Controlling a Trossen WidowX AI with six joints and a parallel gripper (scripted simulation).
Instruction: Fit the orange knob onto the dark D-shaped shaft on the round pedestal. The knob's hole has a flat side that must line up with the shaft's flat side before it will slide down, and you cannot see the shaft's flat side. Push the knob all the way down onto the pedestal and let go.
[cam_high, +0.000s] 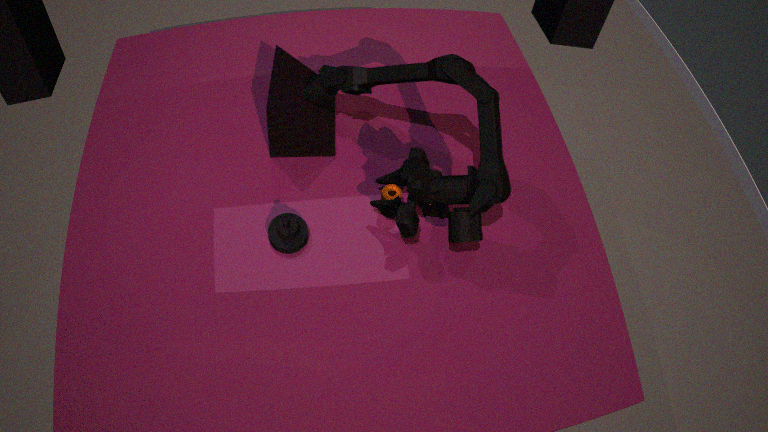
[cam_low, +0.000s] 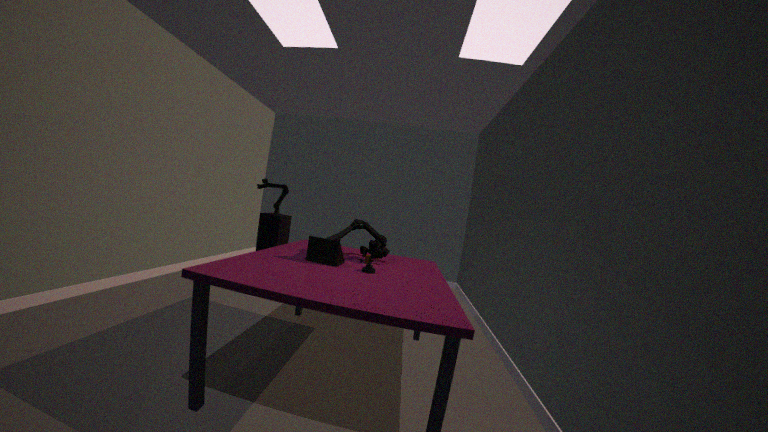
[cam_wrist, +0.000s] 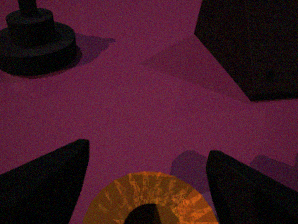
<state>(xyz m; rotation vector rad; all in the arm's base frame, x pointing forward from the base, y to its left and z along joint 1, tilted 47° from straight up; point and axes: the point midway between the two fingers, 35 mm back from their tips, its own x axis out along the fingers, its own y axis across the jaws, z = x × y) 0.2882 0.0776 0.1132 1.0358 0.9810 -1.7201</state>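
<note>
Right now the orange knob is 3 cm to the left of my gripper tip, 2 cm below it and 1 cm ahead of it. From my gripper tip the other things lie so: dark round pedestal (18 cm to the right, 6 cm ahead, 2 cm below).
</note>
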